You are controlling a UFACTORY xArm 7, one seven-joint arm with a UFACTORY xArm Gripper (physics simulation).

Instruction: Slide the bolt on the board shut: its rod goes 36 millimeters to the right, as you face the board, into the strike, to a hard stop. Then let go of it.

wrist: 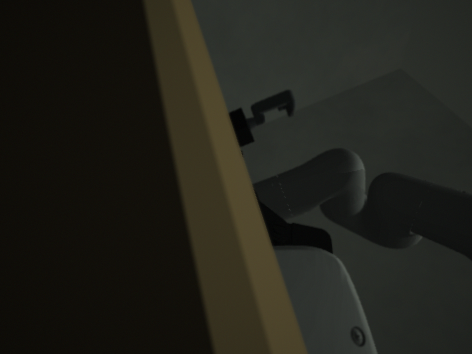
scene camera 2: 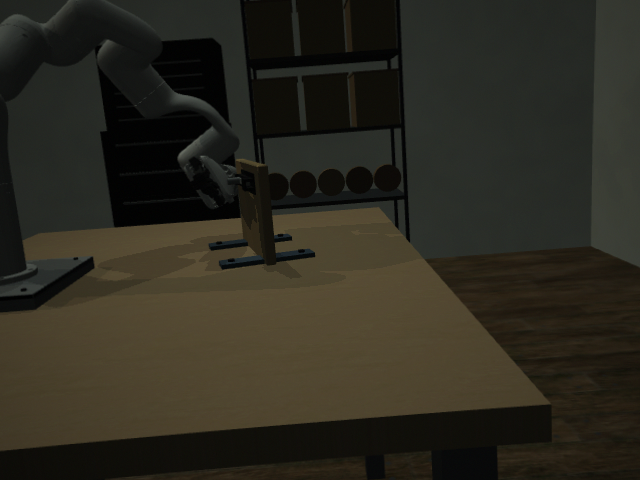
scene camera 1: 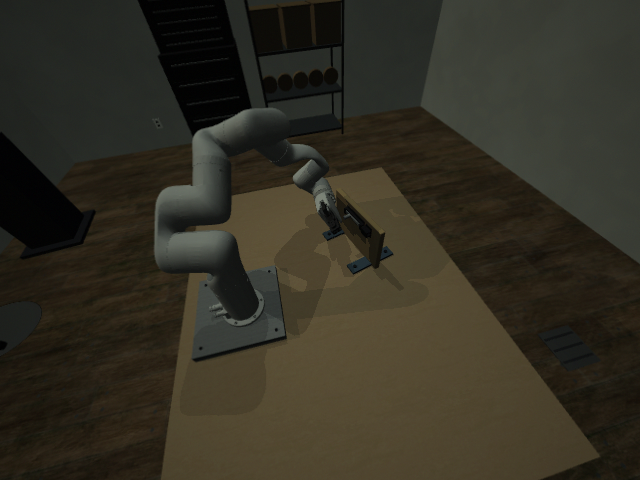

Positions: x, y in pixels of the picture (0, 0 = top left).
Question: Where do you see a wooden board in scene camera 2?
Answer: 256, 213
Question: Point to a wooden board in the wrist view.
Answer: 135, 217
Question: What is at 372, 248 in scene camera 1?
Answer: A wooden board.
